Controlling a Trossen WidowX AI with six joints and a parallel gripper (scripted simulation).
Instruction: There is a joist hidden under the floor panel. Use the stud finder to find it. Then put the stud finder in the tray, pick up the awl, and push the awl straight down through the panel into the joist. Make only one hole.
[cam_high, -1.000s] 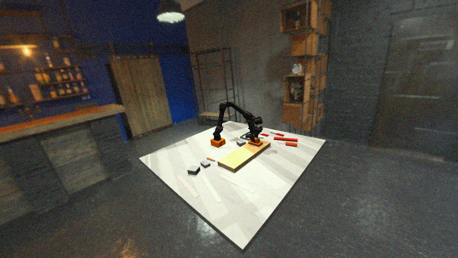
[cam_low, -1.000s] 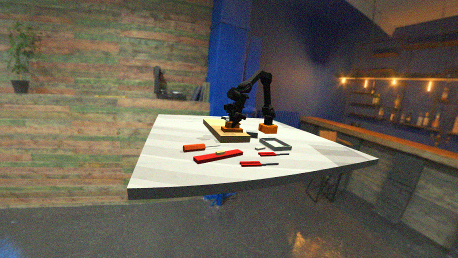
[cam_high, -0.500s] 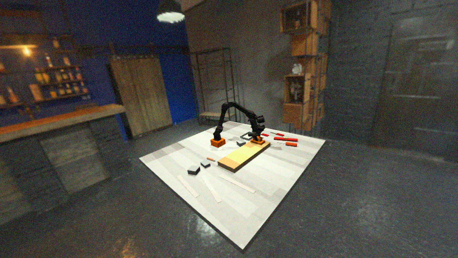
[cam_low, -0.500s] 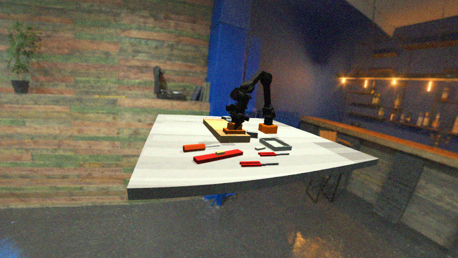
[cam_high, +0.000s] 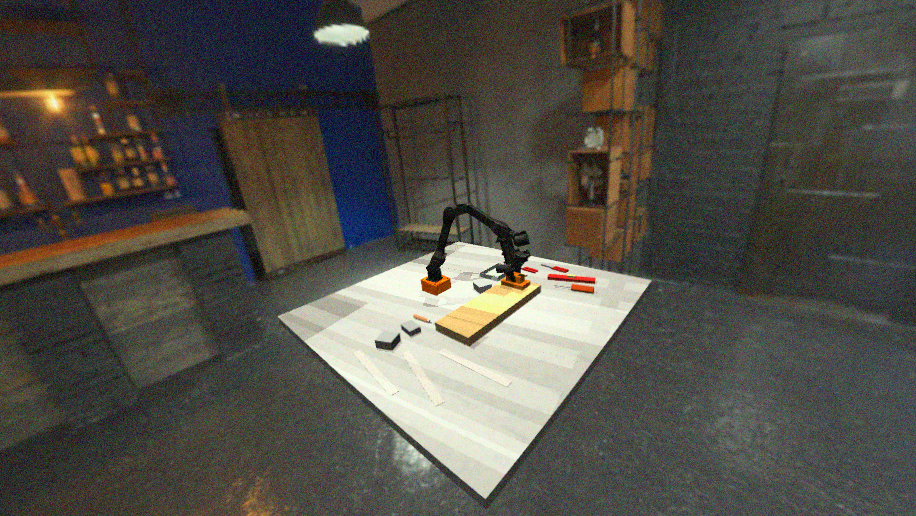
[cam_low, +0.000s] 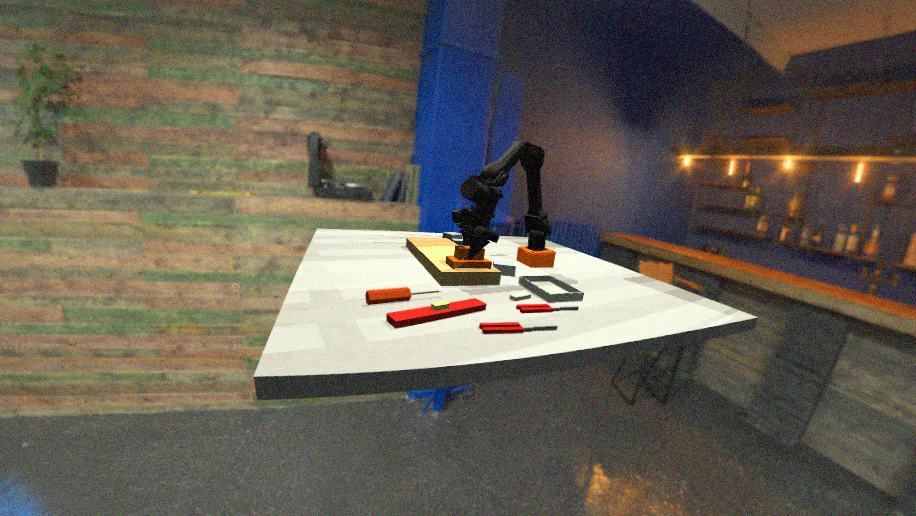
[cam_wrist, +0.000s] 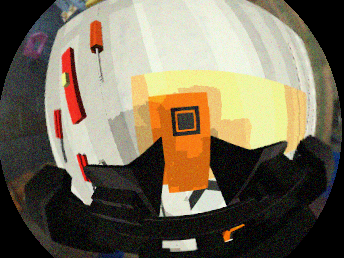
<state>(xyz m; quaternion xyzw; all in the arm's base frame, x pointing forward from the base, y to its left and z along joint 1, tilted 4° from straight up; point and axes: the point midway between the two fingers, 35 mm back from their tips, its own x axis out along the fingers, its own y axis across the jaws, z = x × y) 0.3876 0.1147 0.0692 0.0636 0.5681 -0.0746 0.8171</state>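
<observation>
Now: gripper tip 180 mm to the right of the grey tray, 180 mm past it and 50 mm above it. The rest, counted from my gripper tip: awl (390 mm to the right, 250 mm behind, 60 mm below); then orange stud finder (20 mm above, 10 mm ahead); then red level (220 mm to the left, 200 mm ahead, 50 mm below).
</observation>
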